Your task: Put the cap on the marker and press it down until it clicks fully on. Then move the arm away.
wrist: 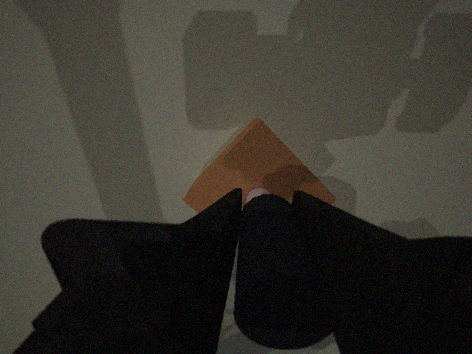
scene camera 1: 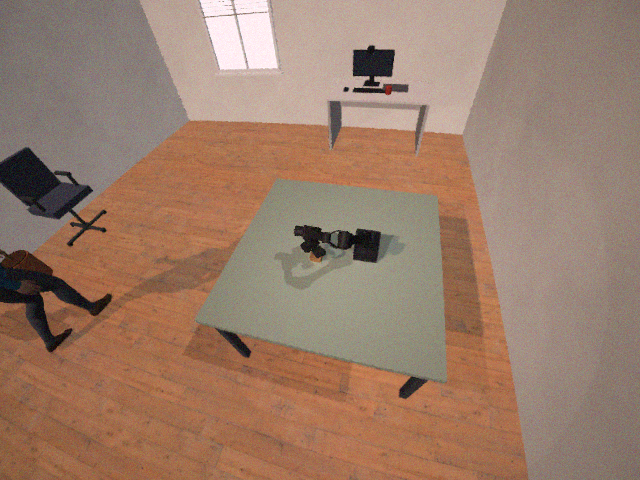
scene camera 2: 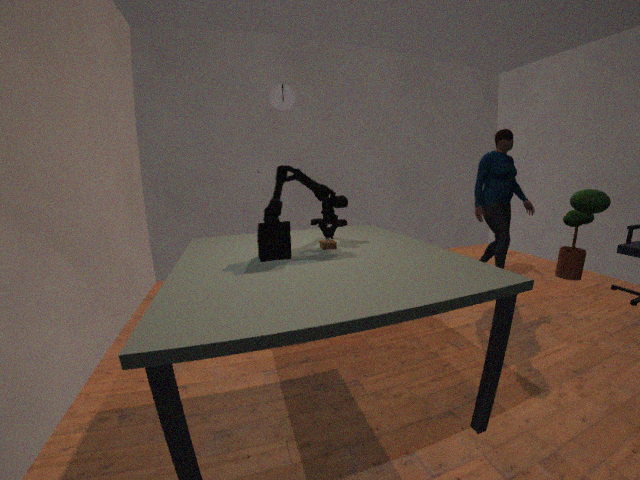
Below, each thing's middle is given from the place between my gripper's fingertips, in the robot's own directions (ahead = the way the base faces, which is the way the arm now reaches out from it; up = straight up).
My gripper is now 3 cm above the small wooden block (wrist: 256, 158) and 1 cm past it. From my hand the other things lie so: black cap (wrist: 282, 292) (3 cm above, 1 cm behind).
